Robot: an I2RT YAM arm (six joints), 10 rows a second.
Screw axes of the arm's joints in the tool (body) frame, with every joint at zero. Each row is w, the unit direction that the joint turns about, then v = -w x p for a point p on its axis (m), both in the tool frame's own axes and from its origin. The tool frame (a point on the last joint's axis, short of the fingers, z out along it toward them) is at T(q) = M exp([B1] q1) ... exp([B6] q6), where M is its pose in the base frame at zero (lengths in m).
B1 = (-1, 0, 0, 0, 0.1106, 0)
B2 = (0, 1, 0, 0.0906, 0, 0.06)
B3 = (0, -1, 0, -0.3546, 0, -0.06)
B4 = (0, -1, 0, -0.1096, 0, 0)
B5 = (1, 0, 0, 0, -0.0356, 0)
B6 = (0, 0, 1, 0, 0, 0)
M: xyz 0.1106 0 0.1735 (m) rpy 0 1.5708 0 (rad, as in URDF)
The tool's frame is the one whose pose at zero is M.
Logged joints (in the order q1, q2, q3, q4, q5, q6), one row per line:
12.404, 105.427, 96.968, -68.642, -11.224, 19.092
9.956, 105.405, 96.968, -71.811, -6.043, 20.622
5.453, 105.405, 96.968, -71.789, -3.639, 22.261
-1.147, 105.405, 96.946, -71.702, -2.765, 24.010
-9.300, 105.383, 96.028, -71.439, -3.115, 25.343
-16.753, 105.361, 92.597, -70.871, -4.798, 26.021
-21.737, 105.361, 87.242, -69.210, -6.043, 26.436
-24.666, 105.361, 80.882, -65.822, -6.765, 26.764
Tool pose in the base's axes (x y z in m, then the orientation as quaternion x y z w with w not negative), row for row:
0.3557, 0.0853, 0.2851, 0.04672, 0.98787, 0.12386, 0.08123
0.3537, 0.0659, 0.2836, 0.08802, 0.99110, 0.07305, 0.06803
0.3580, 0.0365, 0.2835, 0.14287, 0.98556, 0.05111, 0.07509
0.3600, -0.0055, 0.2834, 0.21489, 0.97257, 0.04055, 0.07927
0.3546, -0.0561, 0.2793, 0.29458, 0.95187, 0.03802, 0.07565
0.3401, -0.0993, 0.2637, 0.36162, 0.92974, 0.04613, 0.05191
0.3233, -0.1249, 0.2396, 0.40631, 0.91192, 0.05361, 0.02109
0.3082, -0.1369, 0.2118, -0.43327, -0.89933, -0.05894, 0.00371
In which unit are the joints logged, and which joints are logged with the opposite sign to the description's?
The joints are logged in degrees. Opposite sign: none.
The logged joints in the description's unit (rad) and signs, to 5 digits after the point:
0.21649, 1.84005, 1.69241, -1.19803, -0.19590, 0.33322
0.17376, 1.83966, 1.69241, -1.25334, -0.10547, 0.35992
0.09517, 1.83966, 1.69241, -1.25295, -0.06351, 0.38853
-0.02002, 1.83966, 1.69203, -1.25144, -0.04826, 0.41905
-0.16232, 1.83928, 1.67600, -1.24685, -0.05437, 0.44232
-0.29240, 1.83890, 1.61612, -1.23693, -0.08374, 0.45415
-0.37938, 1.83890, 1.52266, -1.20794, -0.10547, 0.46140
-0.43050, 1.83890, 1.41166, -1.14881, -0.11807, 0.46712

